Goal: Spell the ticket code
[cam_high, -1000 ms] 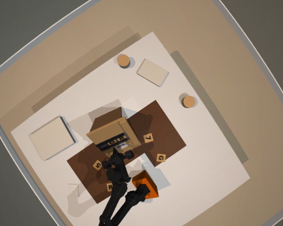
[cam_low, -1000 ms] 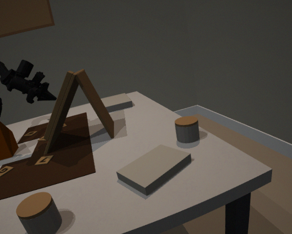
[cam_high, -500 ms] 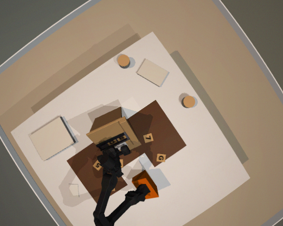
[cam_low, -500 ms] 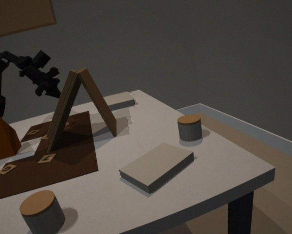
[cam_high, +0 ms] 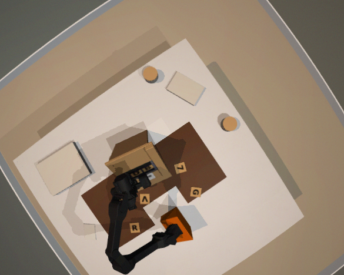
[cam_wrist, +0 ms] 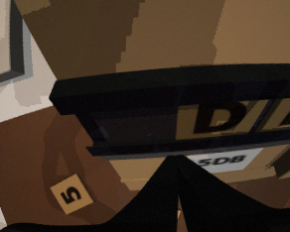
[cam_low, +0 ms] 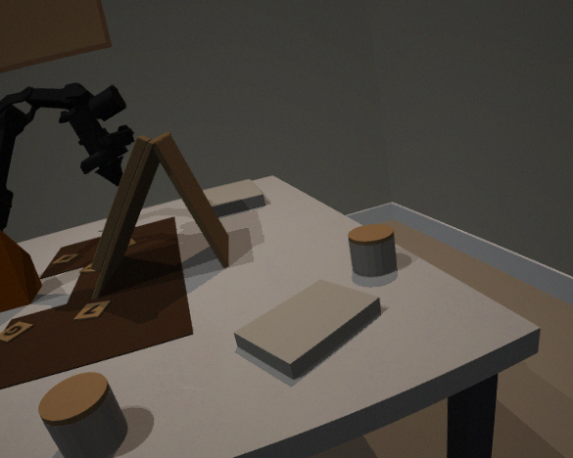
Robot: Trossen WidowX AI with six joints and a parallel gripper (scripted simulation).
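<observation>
Now: gripper tip 10 cm above the white ticket, 5 cm to the left of it and 4 cm past it. Round my gripper tip: brown mat 18 cm below, 14 cm behind, 4 cm to the right; then pale card 43 cm to the left, 18 cm below, 15 cm behind; then flat slab 49 cm to the right, 27 cm ahead, 17 cm below.
</observation>
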